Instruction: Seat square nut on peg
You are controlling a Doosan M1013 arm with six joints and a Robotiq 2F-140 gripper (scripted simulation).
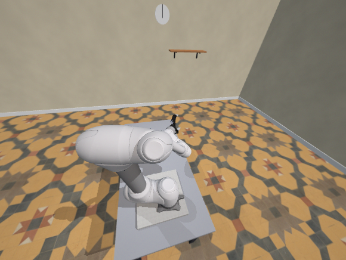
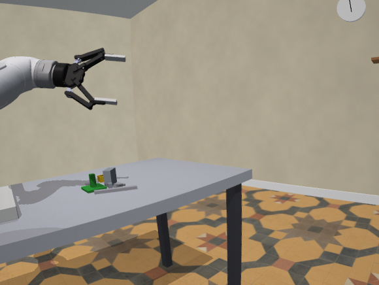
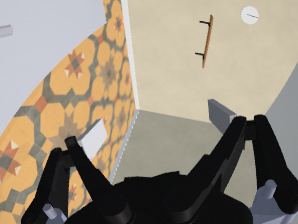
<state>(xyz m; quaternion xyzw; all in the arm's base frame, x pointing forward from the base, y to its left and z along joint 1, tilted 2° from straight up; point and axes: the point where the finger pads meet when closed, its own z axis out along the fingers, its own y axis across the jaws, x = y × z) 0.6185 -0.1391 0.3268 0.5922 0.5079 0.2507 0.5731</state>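
The grey block lies 2 cm ahead of my hand, 26 cm to the left of it and 34 cm below it. From my hand the other things lie so: grey bar 14 cm to the left, 37 cm below.
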